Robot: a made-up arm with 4 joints. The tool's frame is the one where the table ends.
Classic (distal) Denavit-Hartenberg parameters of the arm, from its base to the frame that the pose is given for. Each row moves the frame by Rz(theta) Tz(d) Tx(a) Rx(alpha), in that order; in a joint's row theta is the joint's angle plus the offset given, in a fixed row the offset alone. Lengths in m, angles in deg.
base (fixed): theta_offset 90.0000; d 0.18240; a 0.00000; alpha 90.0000
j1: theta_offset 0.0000; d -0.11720; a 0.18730; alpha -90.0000
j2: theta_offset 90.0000; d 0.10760; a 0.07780; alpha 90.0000
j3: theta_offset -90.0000; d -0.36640; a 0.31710; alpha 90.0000
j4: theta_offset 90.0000; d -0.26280; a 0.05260; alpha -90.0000
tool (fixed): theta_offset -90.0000; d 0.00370; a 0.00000; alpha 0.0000
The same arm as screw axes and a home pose.
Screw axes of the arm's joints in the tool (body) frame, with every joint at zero. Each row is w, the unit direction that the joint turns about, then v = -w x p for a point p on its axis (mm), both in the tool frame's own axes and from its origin. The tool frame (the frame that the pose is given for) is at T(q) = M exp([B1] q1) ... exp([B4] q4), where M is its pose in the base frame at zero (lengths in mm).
B1 = (1, 0, 0, 0, 205.8, -126.5)
B2 = (0, 0, 1, 313.8, -340.6, 0)
B3 = (0, 1, 0, -313.4, 0, 262.8)
B4 = (1, 0, 0, 0, -3.7, 52.6)
M: xyz -457.8 -126.5 -23.4 (mm) quaternion w x y z 1 0 0 0

